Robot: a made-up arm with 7 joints.
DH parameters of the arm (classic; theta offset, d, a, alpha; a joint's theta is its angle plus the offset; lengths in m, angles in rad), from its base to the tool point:
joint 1: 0 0.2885 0 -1.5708
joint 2: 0 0 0 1.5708
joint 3: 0 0.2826 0.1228 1.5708
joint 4: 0 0 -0.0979 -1.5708
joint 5: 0 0.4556 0 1.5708
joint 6: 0 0 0.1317 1.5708
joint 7: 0 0 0 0
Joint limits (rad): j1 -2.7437..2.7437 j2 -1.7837..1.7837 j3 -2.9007..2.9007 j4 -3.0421..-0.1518 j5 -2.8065..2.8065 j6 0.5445..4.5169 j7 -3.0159..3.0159
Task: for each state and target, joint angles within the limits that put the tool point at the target. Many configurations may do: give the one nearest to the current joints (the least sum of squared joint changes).
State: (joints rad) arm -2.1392 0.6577 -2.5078 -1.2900 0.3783 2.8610 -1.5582
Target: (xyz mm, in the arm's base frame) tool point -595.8 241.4 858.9
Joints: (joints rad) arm -2.5742 0.9233 -1.9415 -1.2442 0.2479 2.4447 -1.5582
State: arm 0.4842 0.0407 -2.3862 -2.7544 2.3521 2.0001 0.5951
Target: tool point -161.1 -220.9 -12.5
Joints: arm 0.3820 -0.1388 -2.5213 -2.9236 2.3431 2.0057 0.5951
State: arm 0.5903 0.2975 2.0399 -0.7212 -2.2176 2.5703 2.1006
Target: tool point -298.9 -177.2 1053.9
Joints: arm 0.9817 0.0232 2.4503 -0.5236 -2.1140 2.5811 2.1006
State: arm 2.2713 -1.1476 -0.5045 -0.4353 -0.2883 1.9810 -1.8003
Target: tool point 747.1 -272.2 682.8
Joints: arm 2.7034 -1.2633 -0.5885 -0.3246 -0.2624 2.0872 -1.8003
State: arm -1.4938 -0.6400 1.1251 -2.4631 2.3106 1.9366 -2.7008
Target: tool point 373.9 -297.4 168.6
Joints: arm -1.6494 -0.3527 1.1504 -2.6758 2.3156 1.8793 -2.7008
